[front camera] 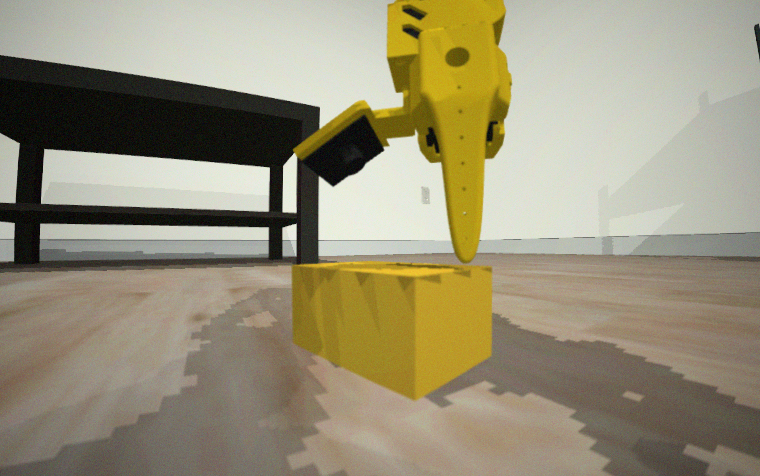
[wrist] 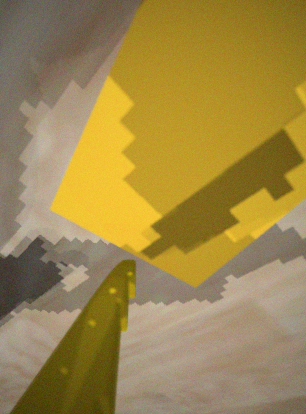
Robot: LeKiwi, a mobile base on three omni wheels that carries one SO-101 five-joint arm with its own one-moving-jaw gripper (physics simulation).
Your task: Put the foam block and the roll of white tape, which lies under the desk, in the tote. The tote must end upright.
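The yellow foam block lies on the wooden floor right in front of me. My gripper hangs point down, with its fixed jaw tip just above the block's top near its right rear edge. In the wrist view only one notched jaw shows, near a corner of the block, so the gripper is open and empty.
A dark desk with a low shelf stands at the back left, its near leg just behind the block. A pale wall with a small outlet runs across the back. Blocky shadows lie on the floor around the block.
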